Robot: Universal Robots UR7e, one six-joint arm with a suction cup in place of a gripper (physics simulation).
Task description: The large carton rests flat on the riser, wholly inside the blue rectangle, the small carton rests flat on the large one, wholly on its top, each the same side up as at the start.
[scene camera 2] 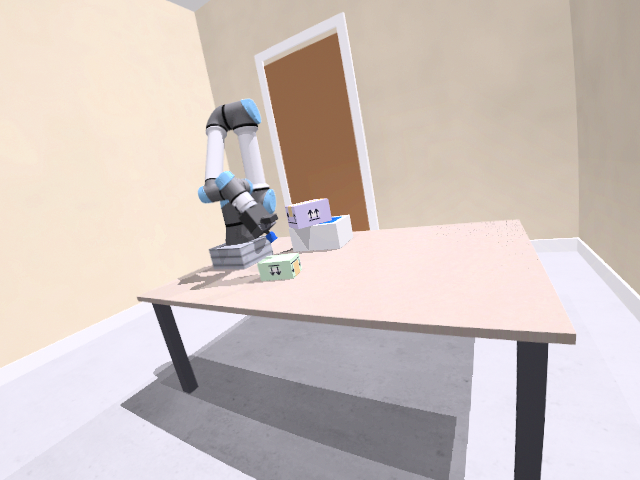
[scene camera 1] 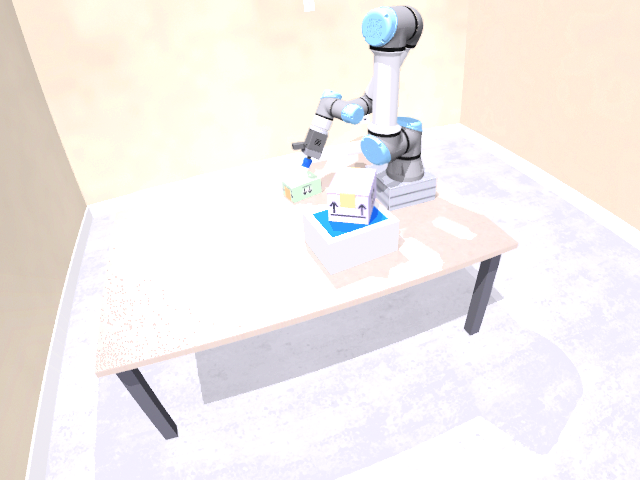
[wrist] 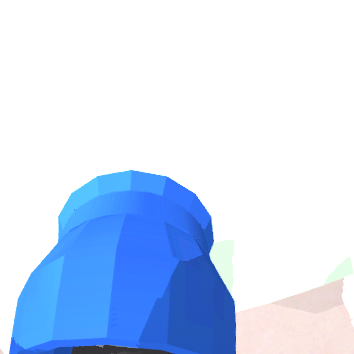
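Observation:
Large lilac carton resting on a white riser; my suction cup holds nothing.

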